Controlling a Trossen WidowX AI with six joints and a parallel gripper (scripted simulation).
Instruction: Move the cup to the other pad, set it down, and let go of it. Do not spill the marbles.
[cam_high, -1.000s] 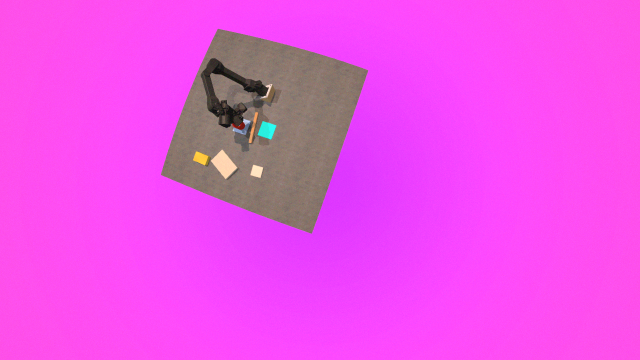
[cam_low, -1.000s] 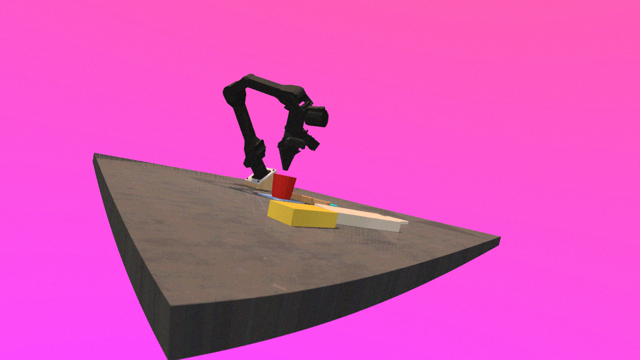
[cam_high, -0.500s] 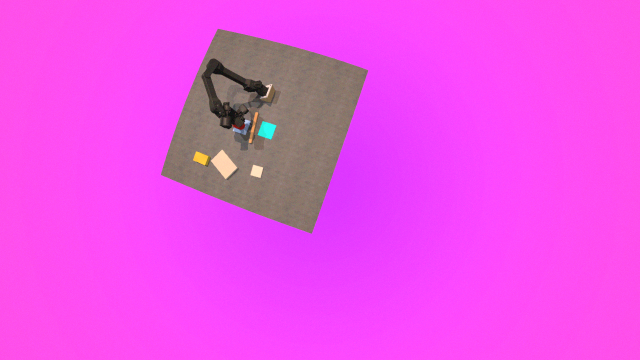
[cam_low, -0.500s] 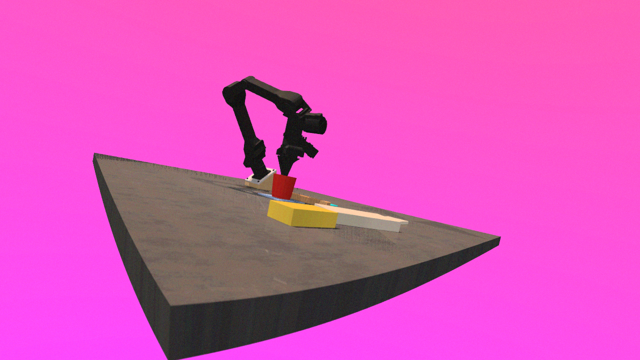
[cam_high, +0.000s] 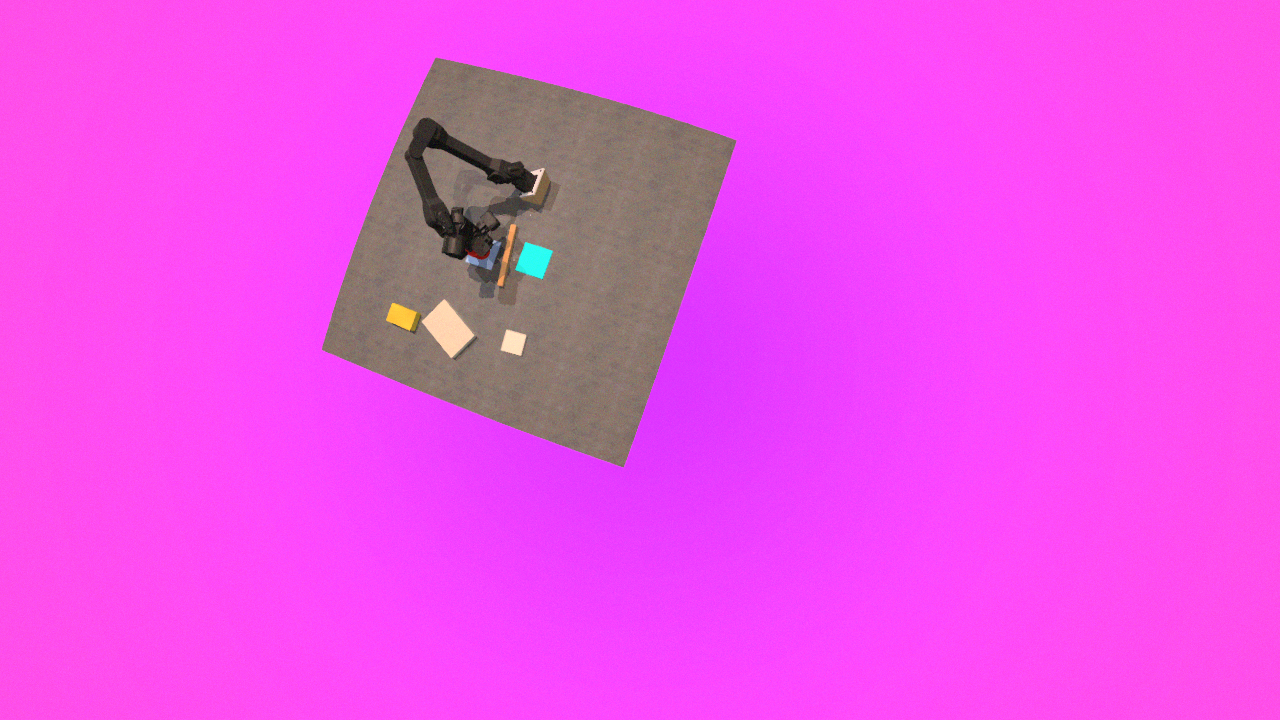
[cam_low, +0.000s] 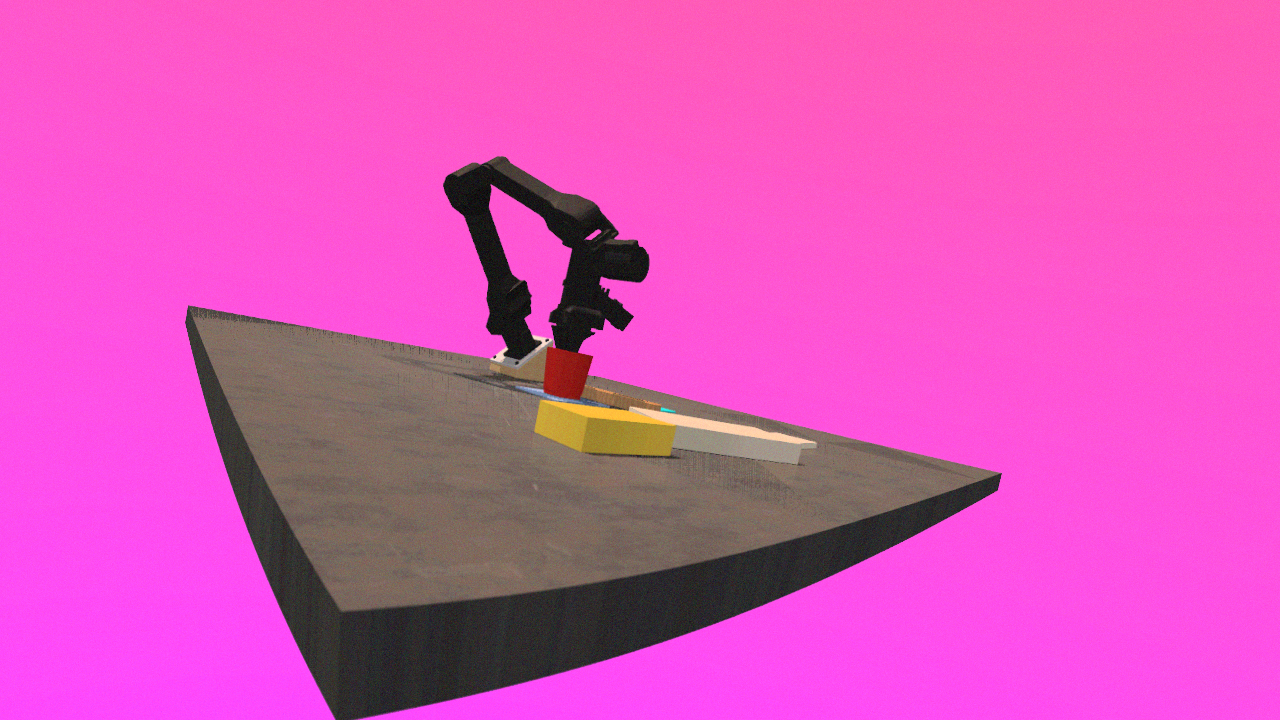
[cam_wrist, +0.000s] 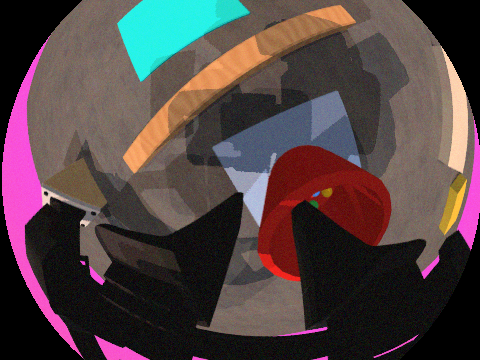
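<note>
Right now the green marble is 40 mm to the right of my gripper tip, 30 mm below it and 20 mm ahead of it. Also, from my gripper tip: cyan pad: 180 mm to the left, 50 mm below; orange bar: 80 mm to the left, 40 mm below, 10 mm ahead; red cup: 30 mm ahead, 20 mm to the right.
</note>
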